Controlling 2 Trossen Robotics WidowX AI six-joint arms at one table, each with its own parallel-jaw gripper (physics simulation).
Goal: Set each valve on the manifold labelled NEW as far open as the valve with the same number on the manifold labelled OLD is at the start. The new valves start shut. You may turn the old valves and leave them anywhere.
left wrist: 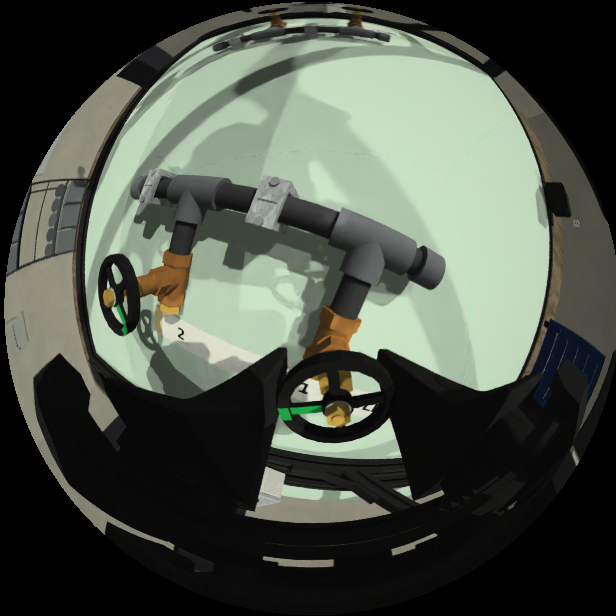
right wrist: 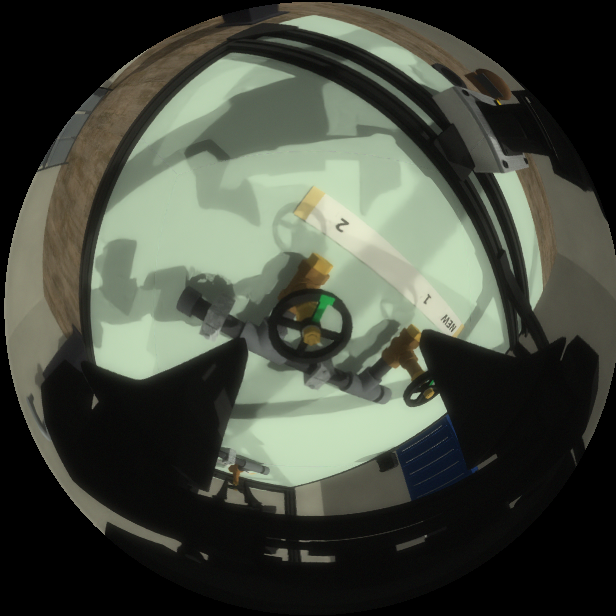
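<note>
In the left wrist view my left gripper [left wrist: 334,396] is shut on the black handwheel of old valve 1 [left wrist: 335,396]; its green spoke points left. Its brass body [left wrist: 332,336] joins the grey old manifold pipe [left wrist: 287,209]. Old valve 2 [left wrist: 118,294] stands at the left, its green spoke pointing down, beside a white label strip [left wrist: 189,339]. In the right wrist view my right gripper [right wrist: 330,367] is open and empty, hovering above the new manifold. New valve 2's handwheel [right wrist: 310,325] has its green mark at the upper right. New valve 1 [right wrist: 418,391] sits by my right finger. The white NEW label [right wrist: 382,261] lies behind.
The new manifold shows far off at the top of the left wrist view [left wrist: 304,34]. A blue panel [right wrist: 439,456] lies off the mat's edge in the right wrist view. A grey arm base with black cables [right wrist: 482,135] stands at the upper right.
</note>
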